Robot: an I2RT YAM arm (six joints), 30 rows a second.
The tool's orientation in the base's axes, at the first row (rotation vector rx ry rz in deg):
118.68, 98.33, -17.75
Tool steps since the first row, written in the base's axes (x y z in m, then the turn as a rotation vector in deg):
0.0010, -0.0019, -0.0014, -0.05, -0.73, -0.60
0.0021, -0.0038, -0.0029, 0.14, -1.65, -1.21
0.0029, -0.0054, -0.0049, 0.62, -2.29, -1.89
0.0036, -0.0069, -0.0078, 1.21, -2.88, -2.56
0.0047, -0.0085, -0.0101, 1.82, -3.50, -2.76
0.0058, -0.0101, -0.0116, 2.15, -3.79, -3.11
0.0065, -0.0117, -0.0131, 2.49, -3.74, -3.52
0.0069, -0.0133, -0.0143, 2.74, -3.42, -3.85
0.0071, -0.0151, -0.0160, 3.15, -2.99, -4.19
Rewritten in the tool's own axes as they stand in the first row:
-0.0009, 0.0010, 0.0022, -0.39, -0.06, 0.86
-0.0016, 0.0020, 0.0045, -0.89, 0.15, 1.84
-0.0020, 0.0027, 0.0071, -1.06, 0.58, 2.78
-0.0019, 0.0030, 0.0104, -1.16, 1.11, 3.70
-0.0021, 0.0039, 0.0133, -1.49, 1.76, 4.23
-0.0026, 0.0049, 0.0155, -1.53, 2.06, 4.70
-0.0032, 0.0056, 0.0176, -1.23, 2.31, 5.07
-0.0040, 0.0060, 0.0194, -0.76, 2.44, 5.24
-0.0048, 0.0061, 0.0218, -0.15, 2.72, 5.39

